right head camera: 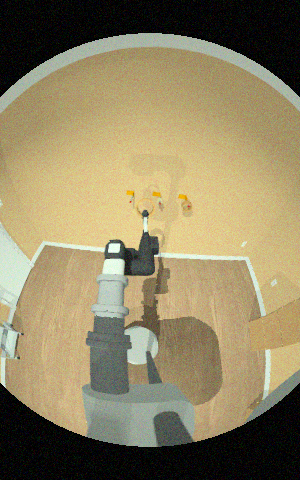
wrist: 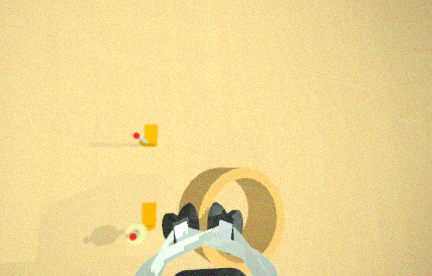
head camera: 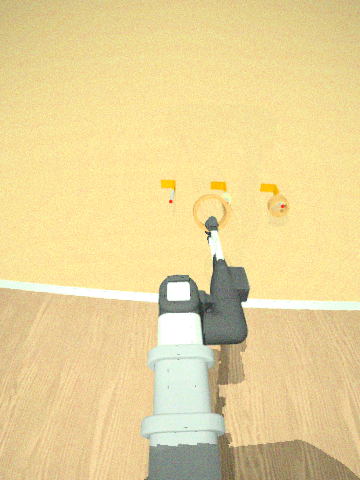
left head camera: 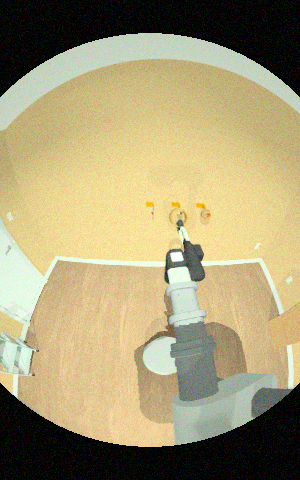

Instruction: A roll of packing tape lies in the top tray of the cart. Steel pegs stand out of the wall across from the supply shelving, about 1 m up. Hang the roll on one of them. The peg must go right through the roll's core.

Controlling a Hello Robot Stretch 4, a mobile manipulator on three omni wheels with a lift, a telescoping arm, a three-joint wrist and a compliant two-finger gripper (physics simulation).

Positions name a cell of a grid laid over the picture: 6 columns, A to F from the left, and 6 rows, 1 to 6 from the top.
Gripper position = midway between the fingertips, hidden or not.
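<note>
The gripper (head camera: D3) (wrist: C5) is visible, as is an orange-brown tape roll (wrist: D5).
</note>
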